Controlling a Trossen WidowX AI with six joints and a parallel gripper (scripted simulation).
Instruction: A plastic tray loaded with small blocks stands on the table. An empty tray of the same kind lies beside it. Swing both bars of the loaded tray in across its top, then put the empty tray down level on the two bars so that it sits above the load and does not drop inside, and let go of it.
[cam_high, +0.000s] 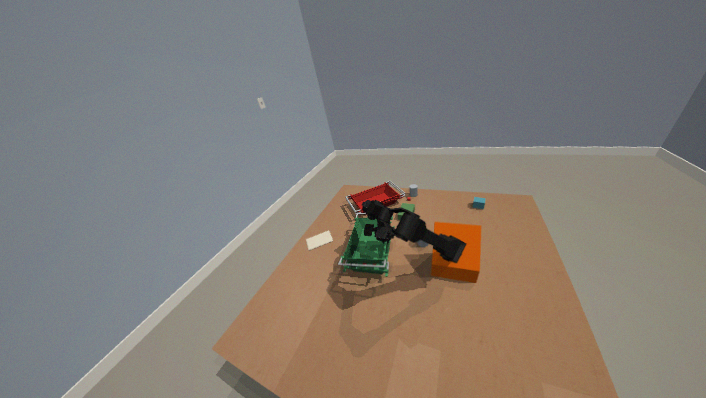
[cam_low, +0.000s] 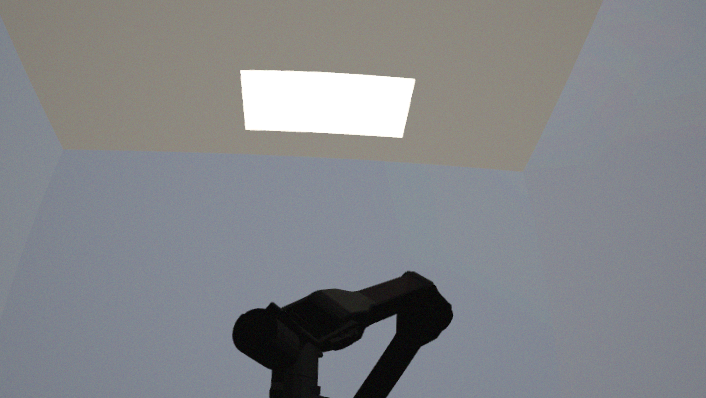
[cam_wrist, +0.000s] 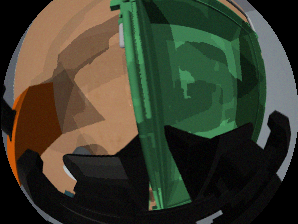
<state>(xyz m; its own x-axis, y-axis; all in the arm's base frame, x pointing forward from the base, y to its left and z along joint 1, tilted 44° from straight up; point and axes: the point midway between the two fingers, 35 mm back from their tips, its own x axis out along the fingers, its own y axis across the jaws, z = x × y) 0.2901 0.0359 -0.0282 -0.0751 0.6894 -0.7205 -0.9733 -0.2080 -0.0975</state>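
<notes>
Right now my gripper tip is 80 mm short of the green tray, 30 mm below it and 20 mm to the right of it. From my gripper tip the other things lie so: white card 420 mm ahead, 80 mm below, 20 mm to the left; green block 340 mm to the right, 70 mm below, 10 mm behind; cube 510 mm to the right, 410 mm behind, 60 mm below.
</notes>
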